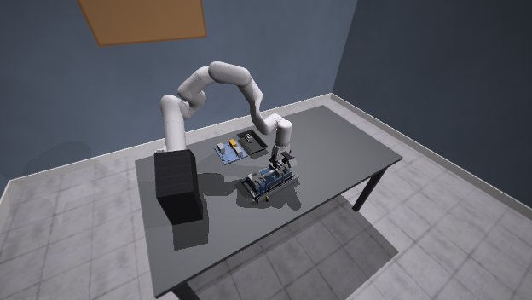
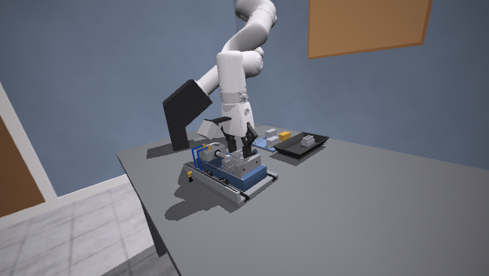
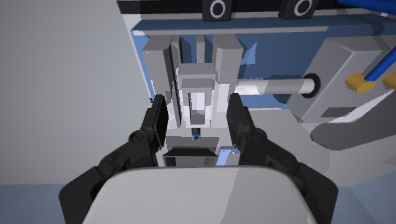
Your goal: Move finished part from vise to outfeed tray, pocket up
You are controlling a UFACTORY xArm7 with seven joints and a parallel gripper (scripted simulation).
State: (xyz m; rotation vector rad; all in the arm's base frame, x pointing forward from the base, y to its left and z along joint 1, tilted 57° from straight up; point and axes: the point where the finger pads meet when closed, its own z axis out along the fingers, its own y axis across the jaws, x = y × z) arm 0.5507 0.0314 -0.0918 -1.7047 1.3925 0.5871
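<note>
My hand is 8 cm past the steel rod, 5 cm above it and 2 cm to the left of it. The rest, counted from my hand: brass block: 36 cm to the left, 21 cm behind, 10 cm below; then vise: 8 cm below, 7 cm behind, 2 cm to the right.
</note>
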